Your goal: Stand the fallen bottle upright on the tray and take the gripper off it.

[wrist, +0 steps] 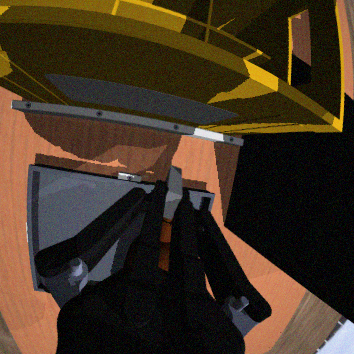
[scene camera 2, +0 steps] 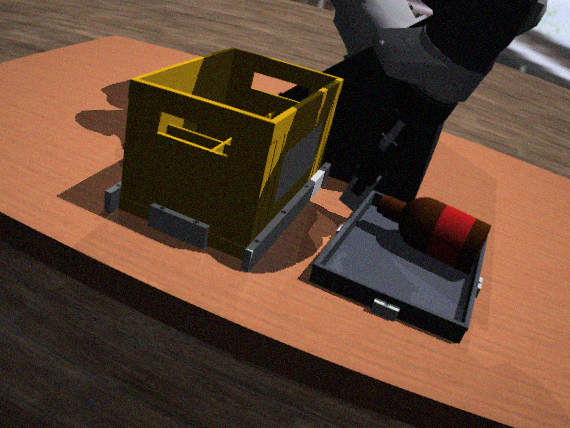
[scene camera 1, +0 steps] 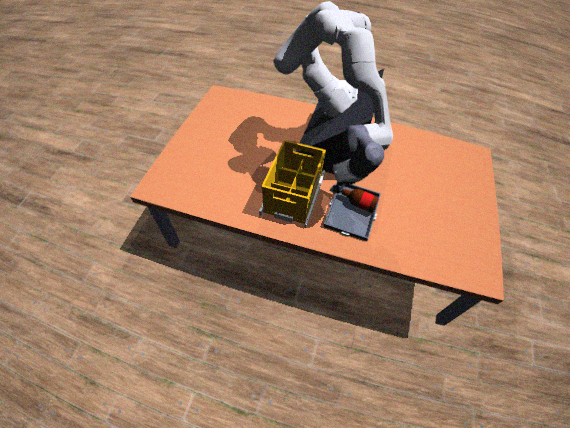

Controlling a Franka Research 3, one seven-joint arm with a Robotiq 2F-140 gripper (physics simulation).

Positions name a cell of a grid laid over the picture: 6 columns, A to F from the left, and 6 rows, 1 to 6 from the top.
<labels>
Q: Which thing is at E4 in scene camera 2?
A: A brown bottle.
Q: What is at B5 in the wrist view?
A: My gripper.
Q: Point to a brown bottle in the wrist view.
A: C5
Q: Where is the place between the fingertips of my gripper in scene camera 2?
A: D3
</labels>
